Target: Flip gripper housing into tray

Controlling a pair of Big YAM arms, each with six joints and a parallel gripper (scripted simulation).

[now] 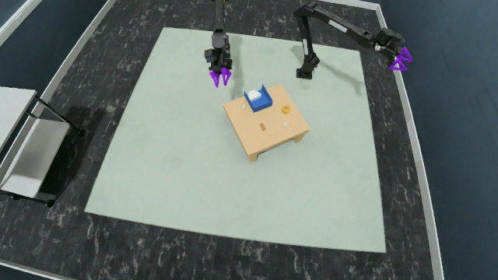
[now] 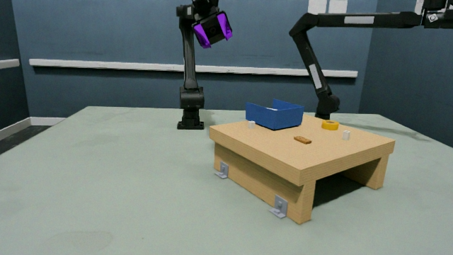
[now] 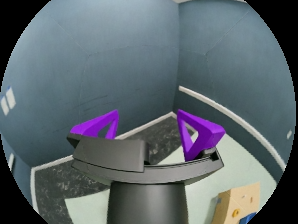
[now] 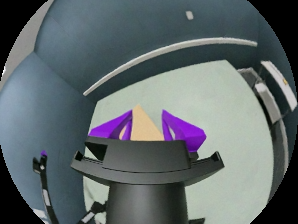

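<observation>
Now: the white gripper housing 13 cm behind my right hand, 16 cm to the left of it and 22 cm below it. The rest, counted from my right hand: blue tray (11 cm behind, 19 cm to the left, 23 cm below).
</observation>
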